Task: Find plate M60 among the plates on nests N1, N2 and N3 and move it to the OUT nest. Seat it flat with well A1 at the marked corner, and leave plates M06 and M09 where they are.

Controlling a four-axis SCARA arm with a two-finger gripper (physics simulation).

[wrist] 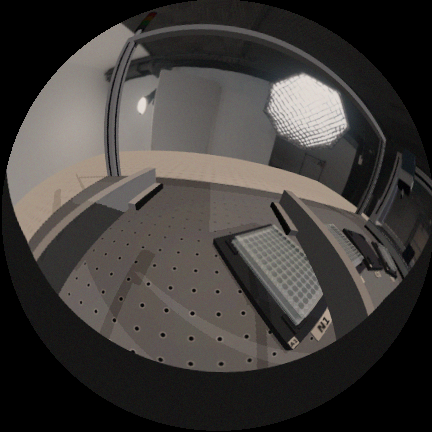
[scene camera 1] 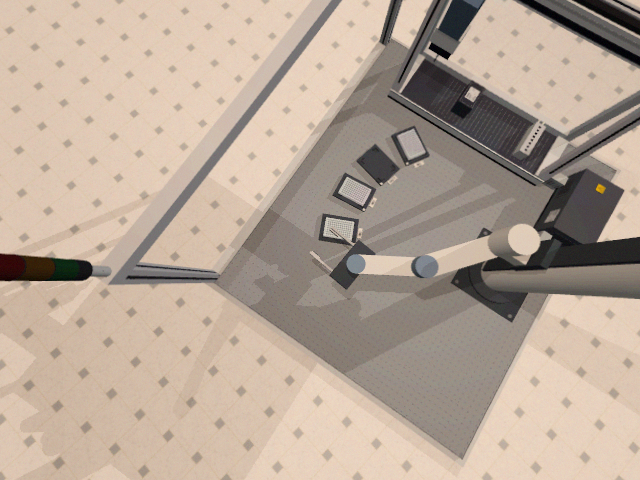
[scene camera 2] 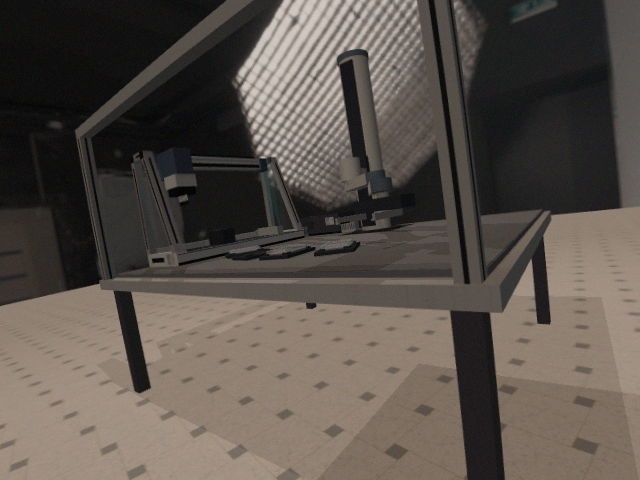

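There's a well plate here, and it's sitting on a nest labelled N1. My gripper is in the scene too, and the wrist view also shows it.
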